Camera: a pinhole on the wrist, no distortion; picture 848 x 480 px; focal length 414.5 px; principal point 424.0 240.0 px. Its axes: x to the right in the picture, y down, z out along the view. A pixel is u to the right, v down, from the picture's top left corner.
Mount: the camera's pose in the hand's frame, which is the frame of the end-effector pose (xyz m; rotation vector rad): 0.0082 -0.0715 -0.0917 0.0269 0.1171 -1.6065
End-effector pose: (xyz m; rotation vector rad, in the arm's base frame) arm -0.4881 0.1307 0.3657 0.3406 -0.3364 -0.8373
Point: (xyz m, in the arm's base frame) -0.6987 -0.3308 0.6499
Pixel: 560.5 420.8
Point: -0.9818 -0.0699 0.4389
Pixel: 739.2 79.3
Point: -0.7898 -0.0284 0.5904
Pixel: 509.6 184.0
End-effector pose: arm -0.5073 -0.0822 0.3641 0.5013 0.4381 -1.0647
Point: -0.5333 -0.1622 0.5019
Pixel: 318.2 143.0
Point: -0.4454 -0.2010 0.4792
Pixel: 217.5 270.1
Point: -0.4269 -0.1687 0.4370
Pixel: 126.4 300.7
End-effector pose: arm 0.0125 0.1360 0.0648 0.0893 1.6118 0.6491
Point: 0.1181 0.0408 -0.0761
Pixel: 638.6 371.4
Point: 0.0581 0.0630 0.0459
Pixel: 437.8 102.4
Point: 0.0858 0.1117 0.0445
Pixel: 334.2 178.4
